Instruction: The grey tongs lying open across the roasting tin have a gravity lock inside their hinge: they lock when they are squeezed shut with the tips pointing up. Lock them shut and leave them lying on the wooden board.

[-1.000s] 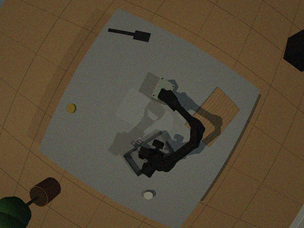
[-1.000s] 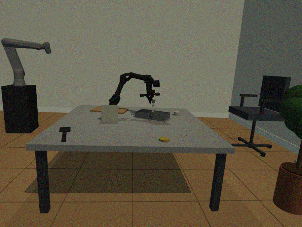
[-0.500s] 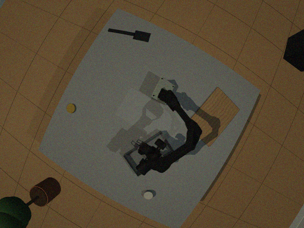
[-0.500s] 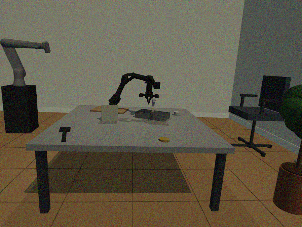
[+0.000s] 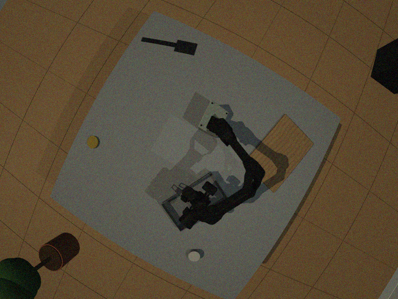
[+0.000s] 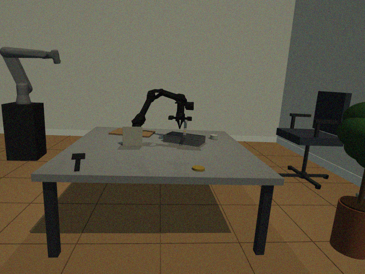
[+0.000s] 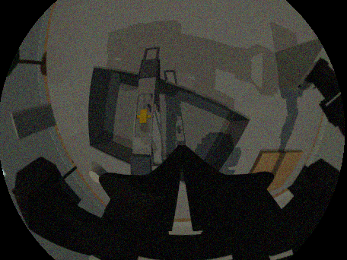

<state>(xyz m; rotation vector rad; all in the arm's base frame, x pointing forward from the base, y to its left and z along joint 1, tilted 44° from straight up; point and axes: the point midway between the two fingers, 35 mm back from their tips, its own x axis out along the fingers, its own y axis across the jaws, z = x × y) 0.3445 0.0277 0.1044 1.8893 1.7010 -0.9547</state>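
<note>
Right now the roasting tin is 40 mm ahead of my gripper tip and 80 mm below it. The rest, counted from my gripper tip: wooden board (380 mm behind, 300 mm to the left, 100 mm below); yellow disc (10 mm ahead, 650 mm to the right, 100 mm below); white disc (330 mm ahead, 120 mm to the left, 90 mm below).
</note>
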